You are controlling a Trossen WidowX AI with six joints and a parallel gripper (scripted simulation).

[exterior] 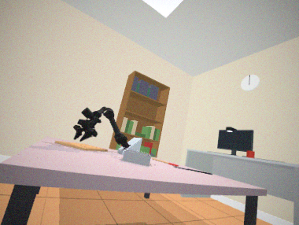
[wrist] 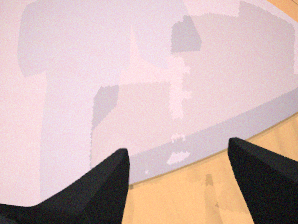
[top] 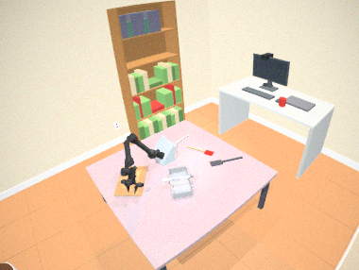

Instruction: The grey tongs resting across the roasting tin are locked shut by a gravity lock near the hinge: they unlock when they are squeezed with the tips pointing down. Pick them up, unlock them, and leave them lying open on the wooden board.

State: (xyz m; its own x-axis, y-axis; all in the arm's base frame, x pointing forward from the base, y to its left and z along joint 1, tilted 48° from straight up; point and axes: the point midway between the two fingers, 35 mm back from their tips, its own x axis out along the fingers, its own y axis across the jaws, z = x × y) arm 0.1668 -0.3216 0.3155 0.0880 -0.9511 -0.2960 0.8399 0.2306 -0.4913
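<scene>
My gripper tip is now 37 cm to the right of the grey roasting tin, 17 cm short of it and 2 cm above it. Round my gripper tip: wooden board 17 cm behind, 10 cm to the left, 4 cm below.
</scene>
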